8 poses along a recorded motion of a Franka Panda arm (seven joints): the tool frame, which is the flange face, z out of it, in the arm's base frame.
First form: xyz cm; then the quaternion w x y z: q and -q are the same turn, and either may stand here.
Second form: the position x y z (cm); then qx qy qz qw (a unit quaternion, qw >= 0). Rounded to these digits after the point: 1 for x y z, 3 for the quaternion.
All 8 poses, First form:
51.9, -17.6, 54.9, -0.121, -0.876, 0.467, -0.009
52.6, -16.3, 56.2, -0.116, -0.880, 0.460, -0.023
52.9, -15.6, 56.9, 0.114, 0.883, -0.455, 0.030
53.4, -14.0, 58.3, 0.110, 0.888, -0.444, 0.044
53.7, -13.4, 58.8, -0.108, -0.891, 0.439, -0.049
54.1, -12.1, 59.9, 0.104, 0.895, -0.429, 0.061
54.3, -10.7, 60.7, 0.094, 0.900, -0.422, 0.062
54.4, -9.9, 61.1, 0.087, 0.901, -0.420, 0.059
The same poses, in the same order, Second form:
51.9, -17.6, 54.9, 0.876, -0.467, 0.009, 0.121
52.6, -16.3, 56.2, 0.880, -0.460, 0.023, 0.116
52.9, -15.6, 56.9, 0.883, -0.455, 0.030, 0.114
53.4, -14.0, 58.3, 0.888, -0.444, 0.044, 0.110
53.7, -13.4, 58.8, 0.891, -0.439, 0.049, 0.108
54.1, -12.1, 59.9, 0.895, -0.429, 0.061, 0.104
54.3, -10.7, 60.7, 0.900, -0.422, 0.062, 0.094
54.4, -9.9, 61.1, 0.901, -0.420, 0.059, 0.087

